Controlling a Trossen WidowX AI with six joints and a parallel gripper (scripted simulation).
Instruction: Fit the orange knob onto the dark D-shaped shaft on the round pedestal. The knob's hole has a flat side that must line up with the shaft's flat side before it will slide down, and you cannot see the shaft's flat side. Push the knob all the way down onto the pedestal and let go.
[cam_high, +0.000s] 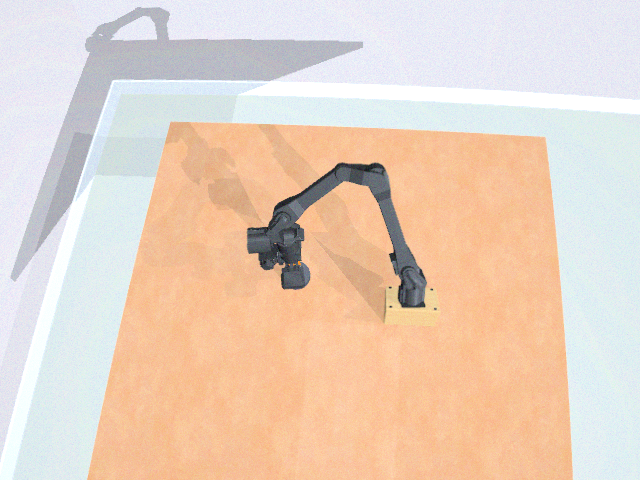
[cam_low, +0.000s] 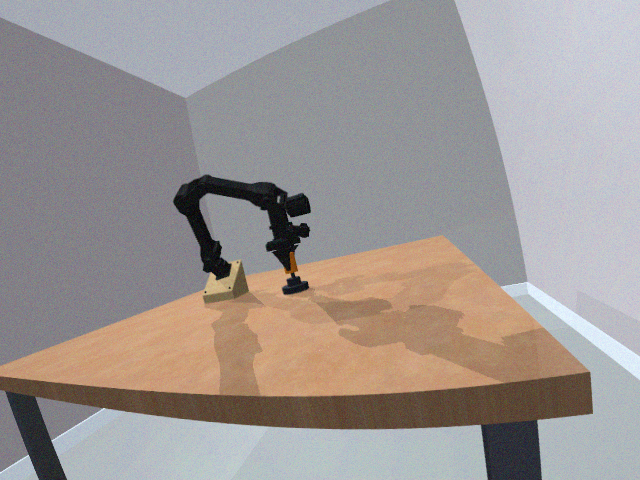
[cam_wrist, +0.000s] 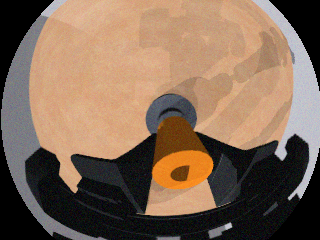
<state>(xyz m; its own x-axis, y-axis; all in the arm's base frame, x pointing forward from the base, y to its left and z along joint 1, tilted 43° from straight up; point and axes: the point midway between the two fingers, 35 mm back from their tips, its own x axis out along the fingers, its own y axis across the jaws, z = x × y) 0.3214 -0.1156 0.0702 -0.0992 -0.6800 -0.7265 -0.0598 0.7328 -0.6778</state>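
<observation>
The orange knob lies 2 cm above my gripper tip. The rest, counted from my gripper tip: dark round pedestal (4 cm below).
</observation>
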